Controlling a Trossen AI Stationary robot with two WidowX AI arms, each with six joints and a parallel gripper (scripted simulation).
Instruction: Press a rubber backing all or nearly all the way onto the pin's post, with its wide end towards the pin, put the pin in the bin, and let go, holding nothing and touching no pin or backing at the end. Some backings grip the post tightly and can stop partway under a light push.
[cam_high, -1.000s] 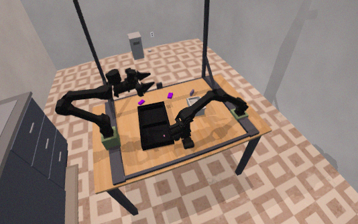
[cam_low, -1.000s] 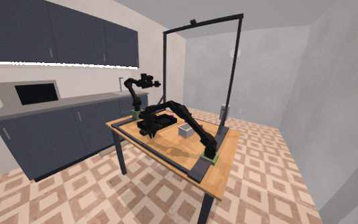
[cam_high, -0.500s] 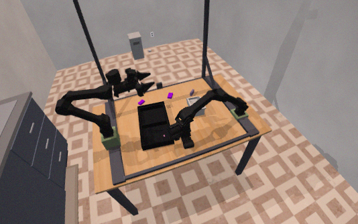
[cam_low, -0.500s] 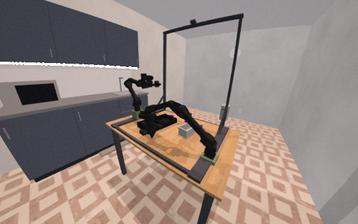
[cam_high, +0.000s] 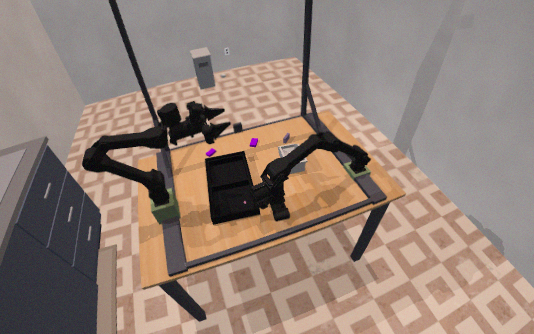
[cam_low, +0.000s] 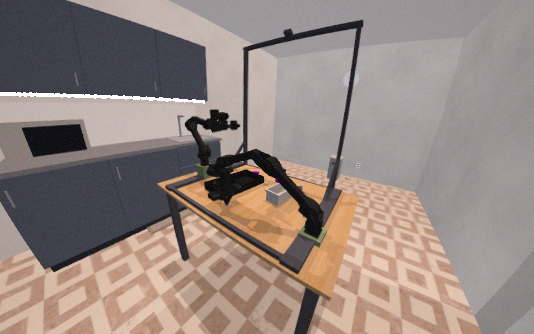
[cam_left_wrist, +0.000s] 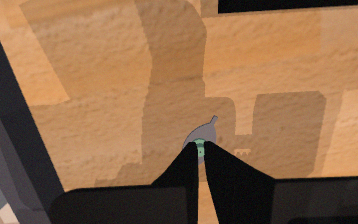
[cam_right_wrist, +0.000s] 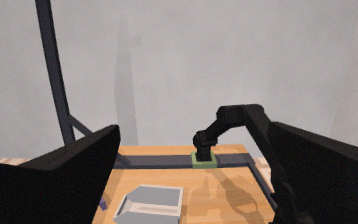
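Right now my left hand is 29 cm past the grey bin, 16 cm to the right of it and 1 cm above it. Round my left hand: black two-compartment tray 20 cm behind, 18 cm to the right, 3 cm below; silver leaf-shaped pin 1 cm to the right, 3 cm below.
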